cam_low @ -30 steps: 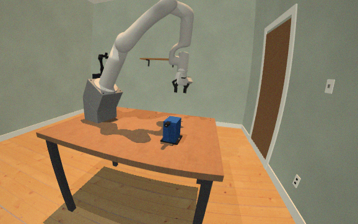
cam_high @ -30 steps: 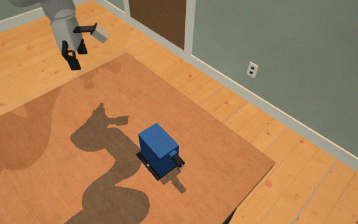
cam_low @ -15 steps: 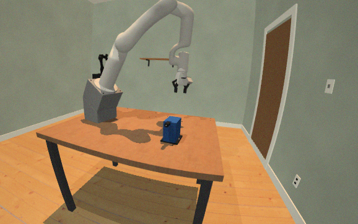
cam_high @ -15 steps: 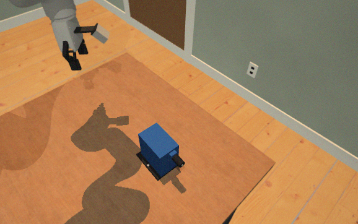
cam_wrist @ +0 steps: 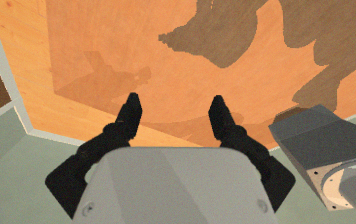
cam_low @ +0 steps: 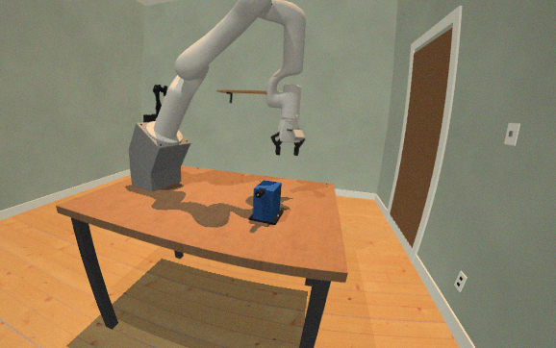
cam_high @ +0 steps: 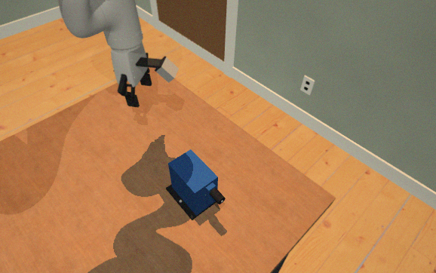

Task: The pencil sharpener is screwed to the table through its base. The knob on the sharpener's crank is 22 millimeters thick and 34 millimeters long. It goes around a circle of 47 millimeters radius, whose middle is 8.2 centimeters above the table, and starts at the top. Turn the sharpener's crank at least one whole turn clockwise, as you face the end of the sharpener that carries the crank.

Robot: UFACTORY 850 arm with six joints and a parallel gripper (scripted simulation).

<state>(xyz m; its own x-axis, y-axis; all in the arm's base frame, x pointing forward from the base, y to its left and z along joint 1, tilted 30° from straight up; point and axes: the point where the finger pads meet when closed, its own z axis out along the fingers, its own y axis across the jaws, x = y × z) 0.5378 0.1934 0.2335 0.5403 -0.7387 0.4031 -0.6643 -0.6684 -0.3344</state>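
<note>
Right now my hand is 35 cm to the left of the dark crank knob, 8 cm above it and 1 cm short of it.
</note>
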